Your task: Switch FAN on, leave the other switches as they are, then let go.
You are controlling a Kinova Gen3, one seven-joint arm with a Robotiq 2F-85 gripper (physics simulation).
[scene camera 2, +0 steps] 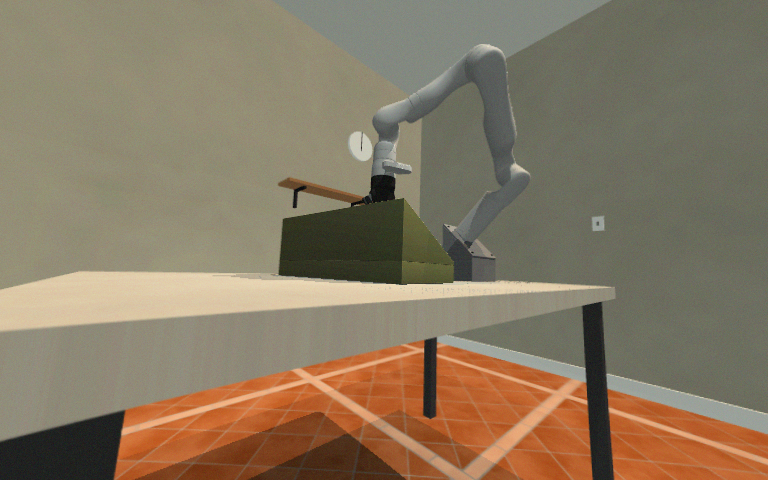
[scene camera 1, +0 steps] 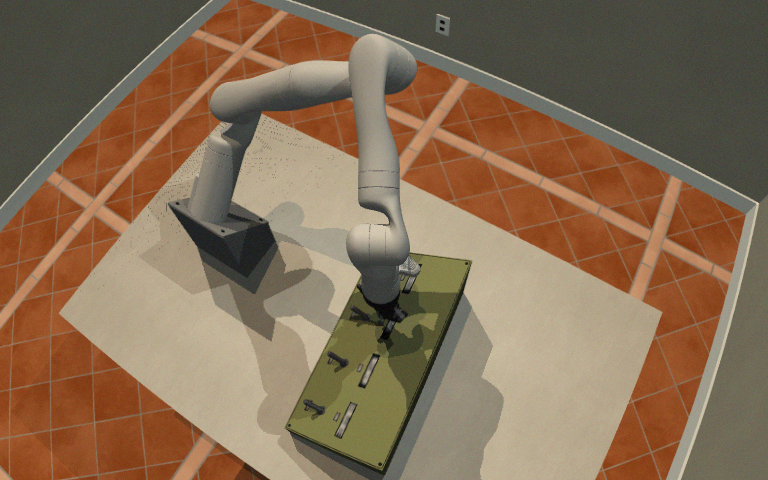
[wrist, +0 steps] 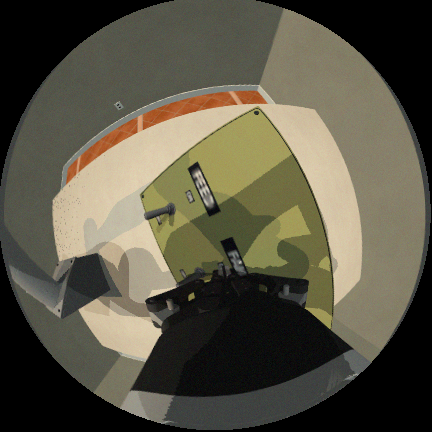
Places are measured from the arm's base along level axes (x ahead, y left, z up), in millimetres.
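Pixels of known places: gripper, fingertip midpoint: (scene camera 1: 382, 315) (wrist: 223, 271); arm's base, link origin: (scene camera 2: 464, 235) (scene camera 1: 208, 214) (wrist: 53, 294).
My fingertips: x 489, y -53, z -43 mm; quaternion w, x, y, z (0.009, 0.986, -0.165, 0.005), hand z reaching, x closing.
Observation:
Ahead of a thing's pixels: the offset from my fingertips to its middle. "*": to the spot under its first point. Level surfaces: height alone.
The olive switch panel @(dz -81, dx +31, dy -64 mm) (scene camera 1: 430, 271) (scene camera 2: 342, 243) (wrist: 260, 140) carries a row of dark levers. The FAN label @(dz -18, dx +22, dy -4 mm) (scene camera 1: 387, 329) (wrist: 234, 257) is partly hidden by my gripper in the wrist view. The FAN lever @(dz -33, dx -60, dy -4 mm) (scene camera 1: 359, 313) (wrist: 192, 276) leans toward the panel's left edge, away from the label. My gripper (scene camera 1: 394, 314) (wrist: 223, 271) is shut and empty, low over the panel beside the FAN label, on the label side of the lever. Contact with the lever cannot be made out. The FEED lever @(dz -33, dx -59, dy +116 mm) (wrist: 160, 211) leans left, beside the FEED label @(dz -18, dx +23, dy +116 mm) (wrist: 204, 189).
Two more levers, the nearer one @(* dz -29, dx -58, dy -128 mm) (scene camera 1: 336, 359) and the end one @(* dz -30, dx -59, dy -245 mm) (scene camera 1: 313, 406), stand beside their labels toward the panel's near end. The panel rests on the pale table @(dz -147 mm) (scene camera 1: 566, 350) (scene camera 2: 226, 300). The dark arm base (scene camera 1: 237, 243) (wrist: 90, 280) stands to the left.

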